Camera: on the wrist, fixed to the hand. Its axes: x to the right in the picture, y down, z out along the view.
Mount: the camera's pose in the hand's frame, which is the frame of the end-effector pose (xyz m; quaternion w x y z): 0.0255 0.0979 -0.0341 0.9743 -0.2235 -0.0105 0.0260
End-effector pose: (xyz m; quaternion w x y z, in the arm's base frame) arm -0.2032 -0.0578 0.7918 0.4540 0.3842 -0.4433 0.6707
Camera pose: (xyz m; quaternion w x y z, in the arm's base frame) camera -0.3075 -0.0379 0.7805 0.5061 0.2684 -0.5965 0.5621
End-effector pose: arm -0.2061 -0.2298 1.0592 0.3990 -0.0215 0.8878 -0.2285
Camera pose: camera -0.2338 -0.1346 1.0197 0.3992 -0.0894 0.9124 -0.0136
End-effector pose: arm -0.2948 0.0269 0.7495 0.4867 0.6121 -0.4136 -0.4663
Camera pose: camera -0.2611 -0.0084 0.8444 0.6188 0.4719 -0.3198 -0.5405
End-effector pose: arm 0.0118 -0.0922 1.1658 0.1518 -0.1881 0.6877 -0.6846
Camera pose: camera -0.0316 -0.0747 1.0698 0.1309 -0.2065 0.8263 -0.5074
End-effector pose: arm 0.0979 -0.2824 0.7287 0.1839 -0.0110 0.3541 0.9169
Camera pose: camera 0.0366 -0.3630 0.7625 0.1566 -0.0330 0.1384 0.9774
